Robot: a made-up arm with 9 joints.
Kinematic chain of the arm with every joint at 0, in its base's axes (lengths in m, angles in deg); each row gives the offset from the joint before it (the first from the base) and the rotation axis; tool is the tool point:
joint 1: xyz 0 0 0.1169 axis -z
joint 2: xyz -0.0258 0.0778 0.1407 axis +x
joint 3: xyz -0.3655 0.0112 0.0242 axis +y
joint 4: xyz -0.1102 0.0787 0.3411 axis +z
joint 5: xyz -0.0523 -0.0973 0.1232 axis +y
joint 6: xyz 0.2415 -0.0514 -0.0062 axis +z
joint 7: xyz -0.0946 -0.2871 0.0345 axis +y
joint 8: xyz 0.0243 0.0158 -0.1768 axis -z
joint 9: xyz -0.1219 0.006 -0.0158 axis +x
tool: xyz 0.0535 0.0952 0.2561
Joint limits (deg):
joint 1: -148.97..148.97
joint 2: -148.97..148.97
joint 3: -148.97..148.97
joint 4: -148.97..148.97
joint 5: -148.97..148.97
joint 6: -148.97..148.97
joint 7: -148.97..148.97
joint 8: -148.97..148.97
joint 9: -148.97..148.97
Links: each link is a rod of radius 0.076 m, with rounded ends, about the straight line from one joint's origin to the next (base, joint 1, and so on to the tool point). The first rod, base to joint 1, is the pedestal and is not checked.
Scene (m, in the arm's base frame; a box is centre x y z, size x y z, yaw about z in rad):
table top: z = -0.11
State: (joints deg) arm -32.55 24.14 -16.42 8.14 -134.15 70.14 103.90 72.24 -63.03
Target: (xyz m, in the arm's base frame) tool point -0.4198 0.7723 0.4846
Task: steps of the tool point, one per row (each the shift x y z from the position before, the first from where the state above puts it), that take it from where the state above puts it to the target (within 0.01 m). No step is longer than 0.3 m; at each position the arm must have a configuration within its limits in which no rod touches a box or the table.
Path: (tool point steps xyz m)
1: -0.2355 0.1309 -0.0295
2: -0.1869 0.1910 -0.0312
3: -0.1238 0.2342 -0.0329
4: -0.0516 0.2575 -0.0343
5: 0.0229 0.2591 -0.0355
6: 0.0943 0.2402 -0.0367
7: 0.1562 0.2024 -0.0379
8: 0.2048 0.1498 -0.0389

